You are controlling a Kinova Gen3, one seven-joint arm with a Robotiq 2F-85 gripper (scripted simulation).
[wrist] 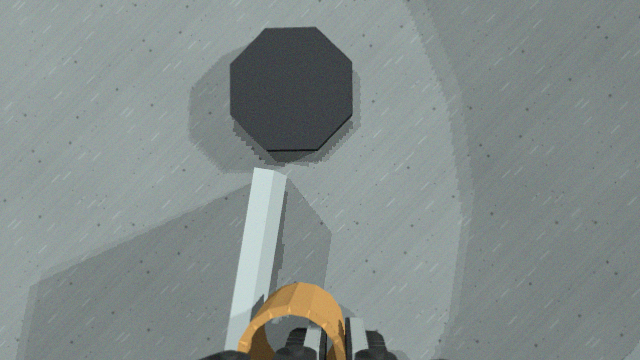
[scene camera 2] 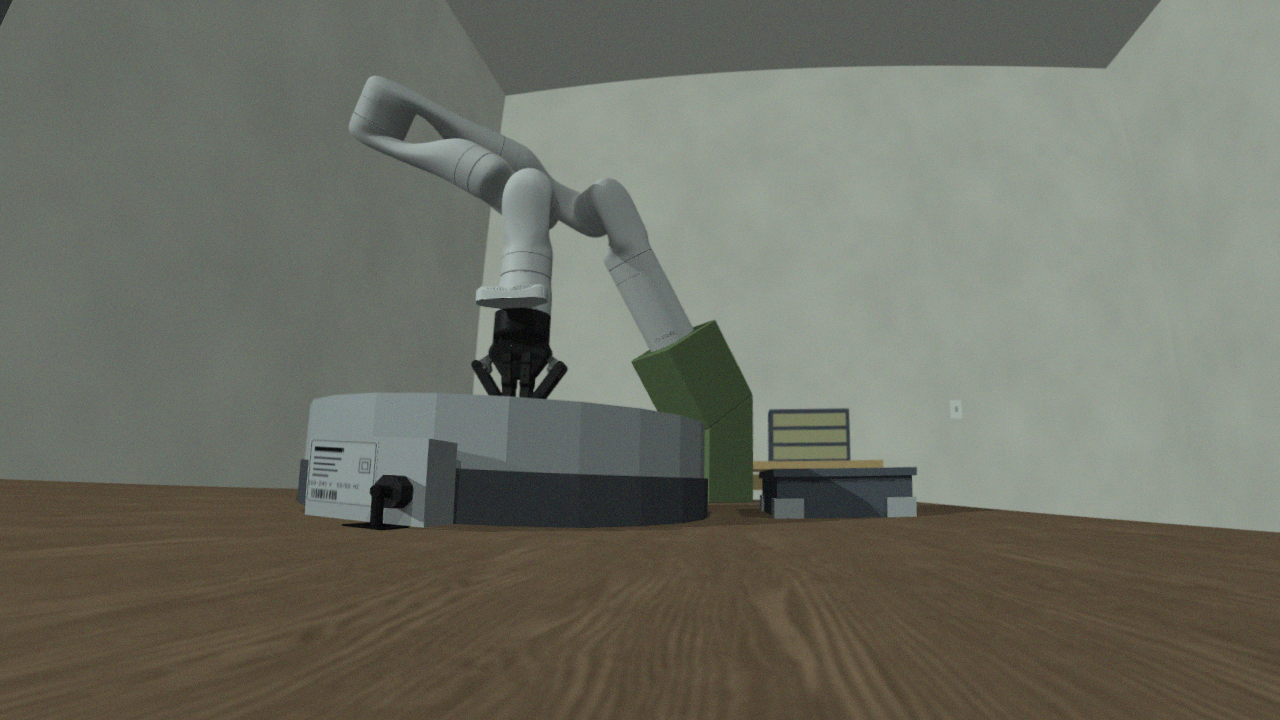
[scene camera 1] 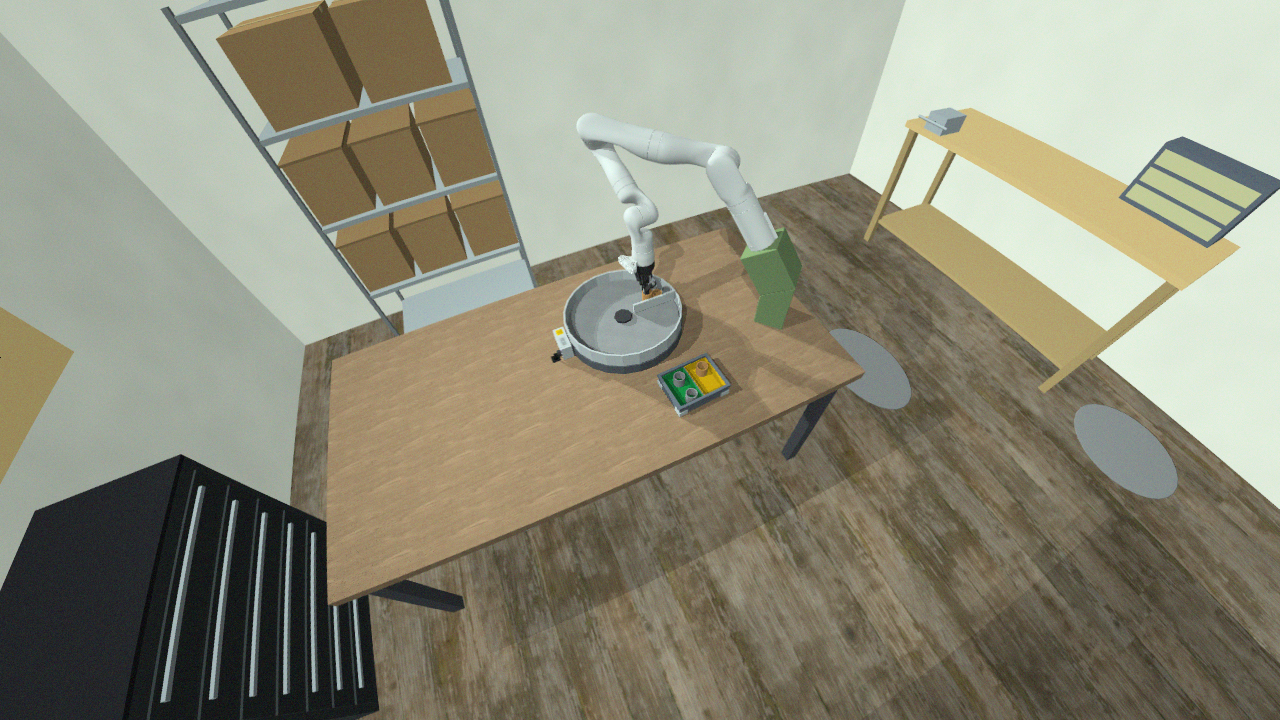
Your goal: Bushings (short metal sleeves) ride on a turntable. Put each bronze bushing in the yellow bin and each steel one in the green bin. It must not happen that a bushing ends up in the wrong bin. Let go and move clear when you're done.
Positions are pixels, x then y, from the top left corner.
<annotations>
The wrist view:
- my gripper: 335, 341
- grey turntable: 451, 179
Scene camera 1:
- grey turntable: 598, 320
</annotations>
